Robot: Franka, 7 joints.
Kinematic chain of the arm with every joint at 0, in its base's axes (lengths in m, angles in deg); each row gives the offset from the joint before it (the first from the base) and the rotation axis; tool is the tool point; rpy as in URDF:
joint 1: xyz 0 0 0.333 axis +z
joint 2: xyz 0 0 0 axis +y
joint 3: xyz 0 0 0.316 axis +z
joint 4: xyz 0.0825 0 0 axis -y
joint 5: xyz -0.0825 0 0.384 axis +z
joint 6: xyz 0 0 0 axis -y
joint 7: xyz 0.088 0 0 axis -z
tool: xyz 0 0 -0.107 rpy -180 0 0
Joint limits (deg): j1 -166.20..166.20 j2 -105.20..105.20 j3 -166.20..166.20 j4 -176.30..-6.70 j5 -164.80..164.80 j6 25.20..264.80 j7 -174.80..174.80
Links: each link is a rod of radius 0.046 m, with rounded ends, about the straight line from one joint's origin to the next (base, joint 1, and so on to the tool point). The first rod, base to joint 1, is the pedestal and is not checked.
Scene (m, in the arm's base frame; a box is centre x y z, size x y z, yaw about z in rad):
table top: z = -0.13
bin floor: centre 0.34 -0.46 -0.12 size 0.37 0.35 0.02 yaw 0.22
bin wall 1: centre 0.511 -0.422 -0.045 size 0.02 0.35 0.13 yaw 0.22
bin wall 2: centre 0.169 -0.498 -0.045 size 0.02 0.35 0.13 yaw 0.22
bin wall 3: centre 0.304 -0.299 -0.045 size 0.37 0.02 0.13 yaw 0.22
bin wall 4: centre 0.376 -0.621 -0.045 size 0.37 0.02 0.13 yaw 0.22
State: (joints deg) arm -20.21 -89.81 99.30 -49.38 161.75 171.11 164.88
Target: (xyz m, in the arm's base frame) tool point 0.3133 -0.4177 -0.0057
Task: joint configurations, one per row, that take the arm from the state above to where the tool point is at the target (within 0.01 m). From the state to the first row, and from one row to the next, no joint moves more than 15 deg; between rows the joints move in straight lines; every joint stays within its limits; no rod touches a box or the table.
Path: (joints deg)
1: -6.30 -86.35 104.62 -53.00 162.00 175.08 164.88
2: 7.60 -82.88 109.94 -56.62 162.26 179.05 164.88
3: 21.51 -79.42 115.26 -60.24 162.51 183.02 164.88
4: 35.42 -75.96 120.58 -63.86 162.77 186.99 164.88
5: 49.32 -72.49 125.90 -67.47 163.02 190.96 164.88
6: 63.23 -69.03 131.21 -71.09 163.28 194.93 164.88
7: 77.13 -65.57 136.53 -74.71 163.53 198.90 164.88
8: 91.04 -62.10 141.85 -78.33 163.78 202.87 164.88
9: 104.95 -58.64 147.17 -81.95 164.04 206.84 164.88
10: 118.85 -55.18 152.49 -85.57 164.29 210.81 164.88
11: 132.76 -51.72 157.81 -89.19 164.55 214.78 164.88
12: 146.67 -48.25 163.13 -92.81 164.80 218.75 164.88
13: 145.55 -57.86 164.66 -88.01 164.80 212.13 164.88
14: 144.44 -67.47 166.20 -83.21 164.80 205.51 164.88

